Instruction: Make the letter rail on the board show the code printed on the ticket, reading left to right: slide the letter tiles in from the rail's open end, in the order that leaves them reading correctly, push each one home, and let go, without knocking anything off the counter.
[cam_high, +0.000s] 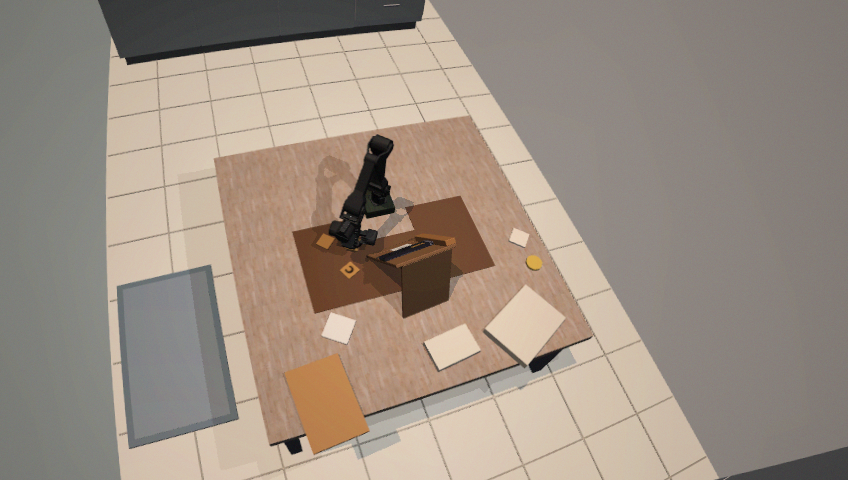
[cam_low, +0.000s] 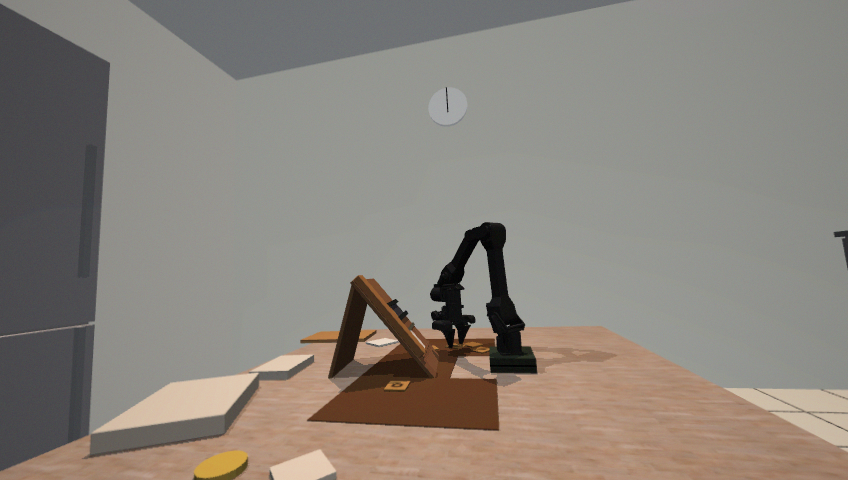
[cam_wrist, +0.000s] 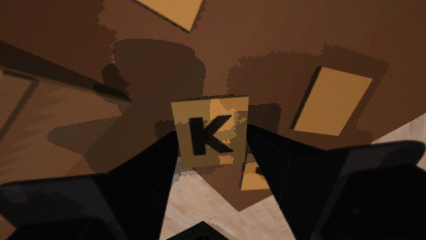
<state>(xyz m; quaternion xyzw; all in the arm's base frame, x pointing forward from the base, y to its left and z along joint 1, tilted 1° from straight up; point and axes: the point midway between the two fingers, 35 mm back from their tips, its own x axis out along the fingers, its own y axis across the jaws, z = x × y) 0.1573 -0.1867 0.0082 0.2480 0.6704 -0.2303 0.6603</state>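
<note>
Right now the c tile is 100 mm ahead of my gripper tip, 60 mm to the right of it and 20 mm below it. Round my gripper tip: cream slab: 560 mm ahead, 150 mm to the left, 10 mm below; white ticket: 130 mm ahead, 150 mm to the left, 60 mm above; orange panel: 540 mm ahead, 350 mm to the right, 10 mm below.
</note>
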